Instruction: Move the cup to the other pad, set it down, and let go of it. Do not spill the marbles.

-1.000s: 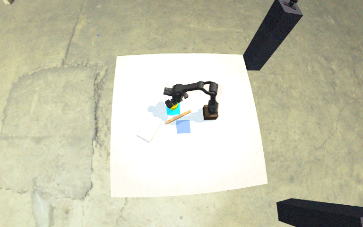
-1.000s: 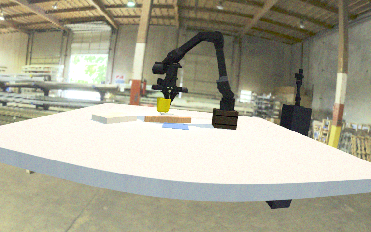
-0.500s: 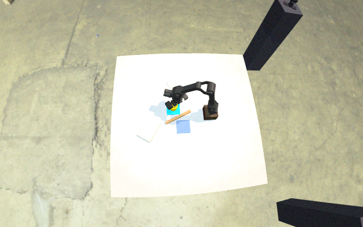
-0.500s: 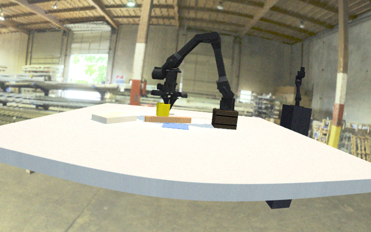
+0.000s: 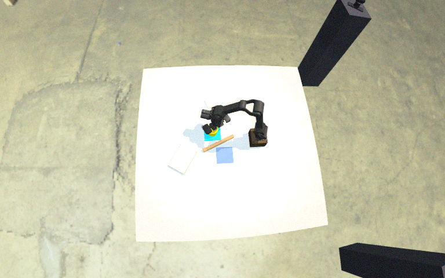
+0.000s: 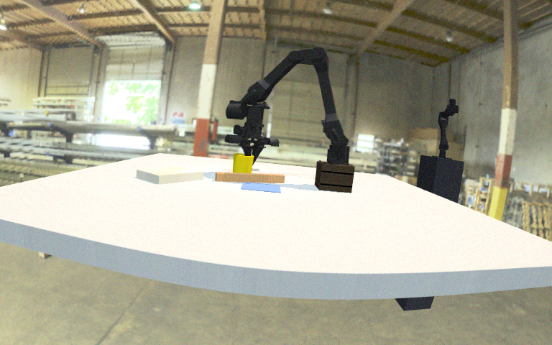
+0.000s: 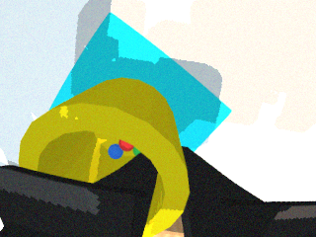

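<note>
Right now the yellow cup is 2 cm ahead of my gripper tip and 1 cm to the left of it. The rest, counted from my gripper tip: cyan pad 3 cm ahead, 2 cm to the left, 5 cm below; wooden bar 1 cm behind, 10 cm to the left, 4 cm below; pale blue pad 4 cm behind, 18 cm to the left, 5 cm below.
</note>
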